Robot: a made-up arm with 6 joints. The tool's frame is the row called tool. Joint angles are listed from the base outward. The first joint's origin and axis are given. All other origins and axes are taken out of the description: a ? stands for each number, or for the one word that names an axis. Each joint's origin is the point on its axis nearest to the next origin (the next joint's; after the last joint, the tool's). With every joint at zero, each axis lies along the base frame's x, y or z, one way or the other. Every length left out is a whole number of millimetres.
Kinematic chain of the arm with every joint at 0, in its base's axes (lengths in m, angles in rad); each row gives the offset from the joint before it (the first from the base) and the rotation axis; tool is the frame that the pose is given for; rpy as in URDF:
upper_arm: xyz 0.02 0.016 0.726 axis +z
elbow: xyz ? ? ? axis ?
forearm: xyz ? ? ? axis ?
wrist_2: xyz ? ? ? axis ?
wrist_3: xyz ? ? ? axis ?
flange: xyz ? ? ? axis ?
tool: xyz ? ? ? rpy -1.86 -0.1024 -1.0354
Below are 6 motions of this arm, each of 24 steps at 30 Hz.
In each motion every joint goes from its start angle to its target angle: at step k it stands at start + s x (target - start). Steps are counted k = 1, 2, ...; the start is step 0. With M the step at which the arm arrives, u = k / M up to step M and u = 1 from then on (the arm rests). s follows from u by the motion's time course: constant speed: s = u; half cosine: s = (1 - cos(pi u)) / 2; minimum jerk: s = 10 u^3 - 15 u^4 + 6 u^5.
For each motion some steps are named. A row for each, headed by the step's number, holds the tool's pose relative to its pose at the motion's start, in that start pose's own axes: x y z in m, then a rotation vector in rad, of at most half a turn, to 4 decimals.
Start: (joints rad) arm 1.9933 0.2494 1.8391 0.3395 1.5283 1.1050
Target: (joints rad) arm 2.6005 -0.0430 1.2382 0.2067 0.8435 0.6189
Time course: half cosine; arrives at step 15
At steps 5, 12, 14, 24:
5: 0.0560 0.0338 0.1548 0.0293 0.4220 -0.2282
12: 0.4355 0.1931 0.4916 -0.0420 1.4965 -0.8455
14: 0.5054 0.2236 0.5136 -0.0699 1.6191 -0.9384
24: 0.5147 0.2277 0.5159 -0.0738 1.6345 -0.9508

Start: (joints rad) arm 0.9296 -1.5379 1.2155 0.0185 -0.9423 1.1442
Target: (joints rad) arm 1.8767 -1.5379 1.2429 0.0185 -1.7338 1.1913
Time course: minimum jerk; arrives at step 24
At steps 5, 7, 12, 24:
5: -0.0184 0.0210 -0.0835 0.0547 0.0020 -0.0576
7: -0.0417 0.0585 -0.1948 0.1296 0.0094 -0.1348
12: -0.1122 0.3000 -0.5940 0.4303 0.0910 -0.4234
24: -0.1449 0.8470 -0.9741 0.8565 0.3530 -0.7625

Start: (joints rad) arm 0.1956 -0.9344 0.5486 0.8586 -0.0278 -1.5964
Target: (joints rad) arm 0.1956 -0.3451 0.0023 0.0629 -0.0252 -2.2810
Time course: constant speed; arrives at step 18
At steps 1, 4, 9, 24:
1: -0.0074 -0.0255 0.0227 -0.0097 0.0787 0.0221
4: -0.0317 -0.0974 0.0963 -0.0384 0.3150 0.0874
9: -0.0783 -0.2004 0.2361 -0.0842 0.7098 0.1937
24: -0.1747 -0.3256 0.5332 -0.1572 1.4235 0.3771

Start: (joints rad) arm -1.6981 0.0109 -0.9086 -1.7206 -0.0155 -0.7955
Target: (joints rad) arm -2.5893 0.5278 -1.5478 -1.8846 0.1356 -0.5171
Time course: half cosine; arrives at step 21
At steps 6, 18, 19, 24:
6: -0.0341 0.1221 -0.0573 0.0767 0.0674 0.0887
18: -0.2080 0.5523 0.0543 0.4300 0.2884 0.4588
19: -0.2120 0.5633 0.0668 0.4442 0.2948 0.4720
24: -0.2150 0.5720 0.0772 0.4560 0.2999 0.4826

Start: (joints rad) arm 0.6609 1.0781 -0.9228 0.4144 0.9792 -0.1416
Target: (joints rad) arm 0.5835 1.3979 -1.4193 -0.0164 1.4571 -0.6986
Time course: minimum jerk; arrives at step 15
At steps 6, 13, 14, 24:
6: 0.0820 0.0261 0.0806 -0.0807 0.2077 0.2244
13: 0.2419 0.1283 0.2626 -0.3085 0.5360 0.6792
14: 0.2455 0.1317 0.2674 -0.3153 0.5422 0.6900
24: 0.2461 0.1322 0.2682 -0.3164 0.5431 0.6917

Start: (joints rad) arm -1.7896 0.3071 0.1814 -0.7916 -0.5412 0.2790
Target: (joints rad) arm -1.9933 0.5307 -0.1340 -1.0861 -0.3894 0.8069
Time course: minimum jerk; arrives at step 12
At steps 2, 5, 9, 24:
2: 0.0041 0.0006 0.0090 -0.0069 -0.0027 0.0001
5: 0.0439 0.0121 0.0863 -0.0649 -0.0279 0.0101
9: 0.1279 0.0589 0.2138 -0.1489 -0.0747 0.0620
24: 0.1453 0.0715 0.2360 -0.1610 -0.0835 0.0759

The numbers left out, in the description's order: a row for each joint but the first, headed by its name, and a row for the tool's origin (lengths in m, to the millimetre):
elbow: xyz 0.025 0.064 0, axis +y
forearm: xyz 0.009 0 1.072, axis +y
wrist_2: xyz -0.013 0 0.605, axis +z
wrist_3: xyz -0.018 0.016 0, axis +y
flange: xyz -0.022 0 0.171, axis +z
tool: xyz 0.003 -0.019 0

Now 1 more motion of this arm.
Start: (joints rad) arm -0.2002 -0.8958 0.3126 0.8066 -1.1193 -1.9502
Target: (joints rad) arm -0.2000 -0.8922 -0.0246 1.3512 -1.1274 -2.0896
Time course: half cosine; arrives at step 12
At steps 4, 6, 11, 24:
4: 0.0292 -0.0188 -0.0229 -0.0772 -0.1061 0.0395
6: 0.0572 -0.0339 -0.0439 -0.1537 -0.2148 0.0654
11: 0.1064 -0.0536 -0.0808 -0.2964 -0.4291 0.0759
24: 0.1080 -0.0541 -0.0820 -0.3013 -0.4368 0.0753

